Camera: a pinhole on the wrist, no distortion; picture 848 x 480 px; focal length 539.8 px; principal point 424.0 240.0 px. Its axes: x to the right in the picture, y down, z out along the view. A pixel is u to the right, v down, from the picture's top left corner.
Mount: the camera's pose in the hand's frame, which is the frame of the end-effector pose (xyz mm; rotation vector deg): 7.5 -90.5 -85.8 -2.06 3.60 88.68
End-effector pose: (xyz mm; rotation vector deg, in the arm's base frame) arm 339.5 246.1 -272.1 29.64 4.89 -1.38
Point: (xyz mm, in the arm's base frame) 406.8 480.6 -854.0
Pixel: behind the camera
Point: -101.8 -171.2 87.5
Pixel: outside the picture
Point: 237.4 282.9 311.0
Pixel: 760.4 404.7
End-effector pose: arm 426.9 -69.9 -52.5 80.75 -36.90 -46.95
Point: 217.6 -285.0 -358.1
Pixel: 27.2 131.2
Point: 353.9 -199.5 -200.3
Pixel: 232.2 70.1
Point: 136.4 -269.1 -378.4
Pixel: 32.2 225.6
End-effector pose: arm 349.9 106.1 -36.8 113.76 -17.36 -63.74
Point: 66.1 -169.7 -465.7
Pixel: 294.3 24.2
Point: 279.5 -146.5 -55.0
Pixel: 801.0 73.4
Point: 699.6 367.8 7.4
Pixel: behind the camera
